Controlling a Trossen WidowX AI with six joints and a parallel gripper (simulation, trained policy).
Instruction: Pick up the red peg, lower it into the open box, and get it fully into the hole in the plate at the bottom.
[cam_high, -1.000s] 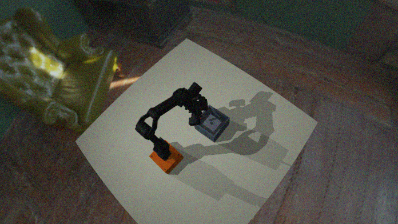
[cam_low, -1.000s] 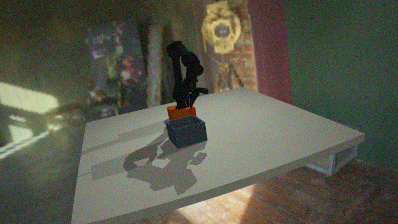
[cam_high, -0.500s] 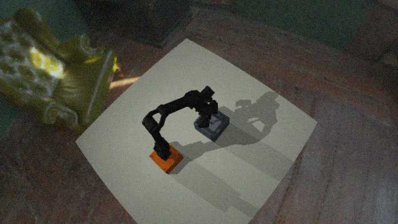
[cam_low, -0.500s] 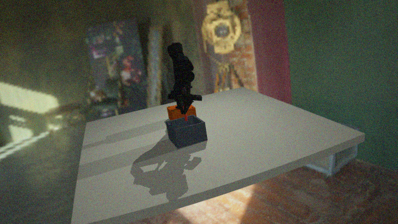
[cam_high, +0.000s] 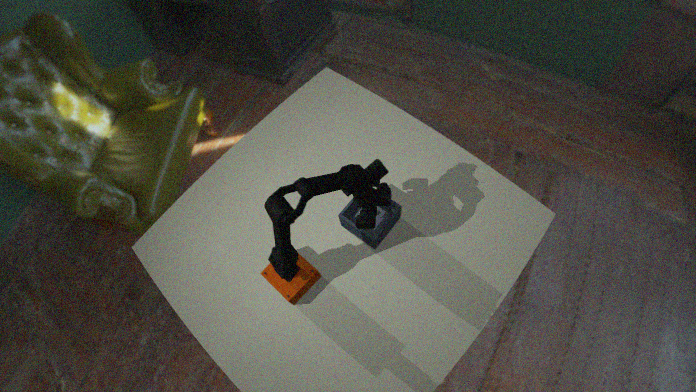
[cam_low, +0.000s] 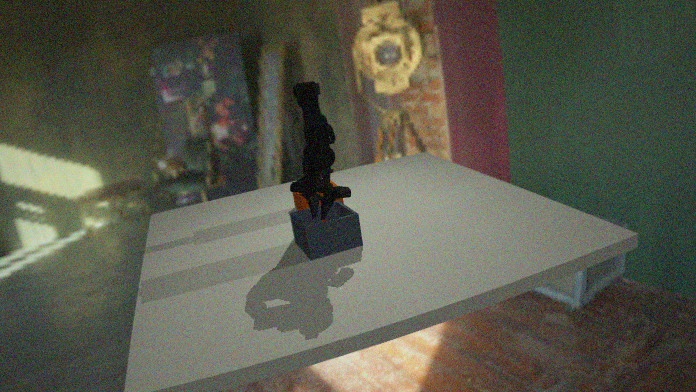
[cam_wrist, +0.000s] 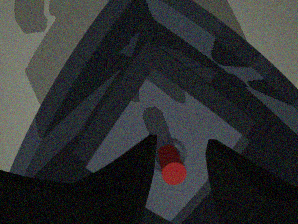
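My gripper tip is now 2 cm to the right of the red peg and 4 cm above it. From my gripper tip the other things lie so: pale plate: 2 cm to the left, 4 cm below; dark box: 2 cm to the left, 6 cm below.
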